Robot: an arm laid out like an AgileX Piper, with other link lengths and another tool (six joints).
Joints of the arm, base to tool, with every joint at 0 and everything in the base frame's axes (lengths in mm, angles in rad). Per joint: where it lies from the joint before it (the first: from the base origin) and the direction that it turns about. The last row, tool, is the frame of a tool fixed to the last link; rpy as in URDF.
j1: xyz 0 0 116.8 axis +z
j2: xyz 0 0 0 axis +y
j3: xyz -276.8 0 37.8 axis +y
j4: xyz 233 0 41.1 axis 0.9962 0 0.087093
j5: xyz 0 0 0 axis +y
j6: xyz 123.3 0 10.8 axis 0.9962 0 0.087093
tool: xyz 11.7 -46 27.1 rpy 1.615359 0.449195 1.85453
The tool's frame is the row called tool.
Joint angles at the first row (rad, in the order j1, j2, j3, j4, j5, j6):
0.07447, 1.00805, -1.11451, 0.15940, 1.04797, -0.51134
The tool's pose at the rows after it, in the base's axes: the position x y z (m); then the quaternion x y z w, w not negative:
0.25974, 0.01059, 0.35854, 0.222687, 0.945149, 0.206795, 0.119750
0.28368, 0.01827, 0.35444, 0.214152, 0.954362, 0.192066, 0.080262
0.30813, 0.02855, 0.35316, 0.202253, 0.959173, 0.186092, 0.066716
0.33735, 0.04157, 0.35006, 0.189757, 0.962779, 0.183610, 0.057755
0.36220, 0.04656, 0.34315, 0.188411, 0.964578, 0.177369, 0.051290
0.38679, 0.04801, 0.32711, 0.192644, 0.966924, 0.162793, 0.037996
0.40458, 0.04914, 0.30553, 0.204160, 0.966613, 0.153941, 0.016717
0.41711, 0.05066, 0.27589, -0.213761, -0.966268, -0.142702, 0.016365
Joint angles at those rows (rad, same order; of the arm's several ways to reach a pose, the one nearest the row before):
0.07448, 1.12730, -1.23126, 0.15952, 1.15359, -0.53884
0.09213, 1.24199, -1.33304, 0.15551, 1.22344, -0.54529
0.11956, 1.33985, -1.41994, 0.14935, 1.23820, -0.54581
0.14802, 1.45174, -1.51958, 0.14714, 1.24042, -0.54582
0.15413, 1.54521, -1.59712, 0.13898, 1.24043, -0.54583
0.15414, 1.64182, -1.65787, 0.11980, 1.24043, -0.54386
0.15414, 1.72097, -1.68799, 0.11262, 1.23847, -0.52701
0.15414, 1.79381, -1.68993, 0.11262, 1.23842, -0.51749

